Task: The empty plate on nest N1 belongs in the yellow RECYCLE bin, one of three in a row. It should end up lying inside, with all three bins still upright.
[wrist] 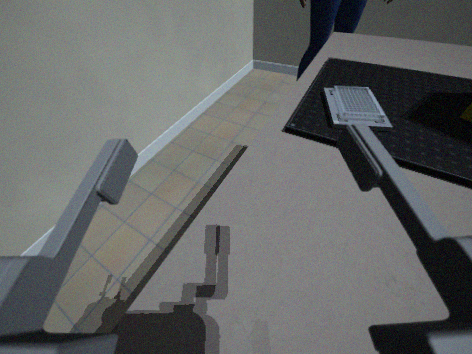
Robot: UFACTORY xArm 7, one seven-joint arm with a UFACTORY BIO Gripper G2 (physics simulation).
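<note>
The plate (356,100), pale with a fine grid of wells, lies flat on its light grey nest near the left corner of a black perforated board (307,112) in the upper right. My gripper (241,162) is open, with its fingers wide apart and nothing between them. The right fingertip overlaps the near edge of the nest in the view, but the gripper is apart from the plate. A sliver of the yellow bin (468,118) shows at the right edge; its label and upright stance cannot be seen. The other two bins do not show.
The pale table top (280,220) lies below the gripper, and its left edge runs diagonally beside a tiled floor (165,187). A wall (125,65) rises at the left. A person's legs in blue trousers (325,25) stand beyond the table's far end. The arm's shadow falls on the table and floor.
</note>
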